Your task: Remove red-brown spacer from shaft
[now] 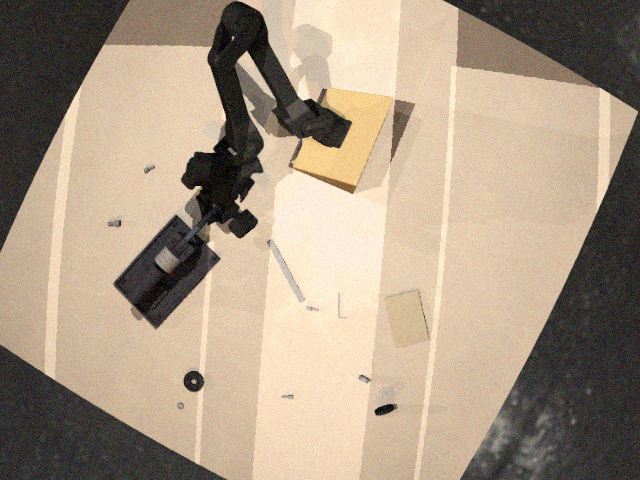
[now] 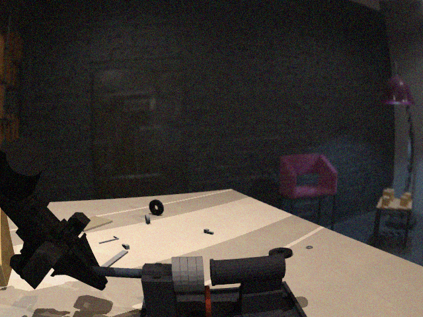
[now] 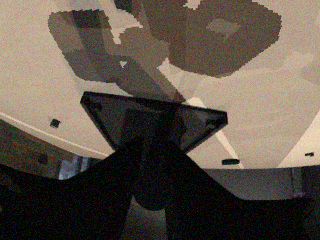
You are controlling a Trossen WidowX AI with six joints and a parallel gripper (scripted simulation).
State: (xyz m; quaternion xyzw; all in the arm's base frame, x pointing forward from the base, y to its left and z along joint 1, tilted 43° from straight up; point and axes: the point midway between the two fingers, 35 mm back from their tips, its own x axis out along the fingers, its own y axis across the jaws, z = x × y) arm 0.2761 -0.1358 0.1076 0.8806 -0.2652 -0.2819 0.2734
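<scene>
The grey-blue shaft is 5 cm ahead of my gripper tip, 2 cm above it and 1 cm to the right of it. Also, from my gripper tip: grey flat bar: 21 cm to the left, 5 cm below, 2 cm ahead; thin pin: 36 cm to the left, 5 cm below, 5 cm ahead; red-brown spacer: 14 cm ahead, 4 cm to the right, 2 cm below.
</scene>
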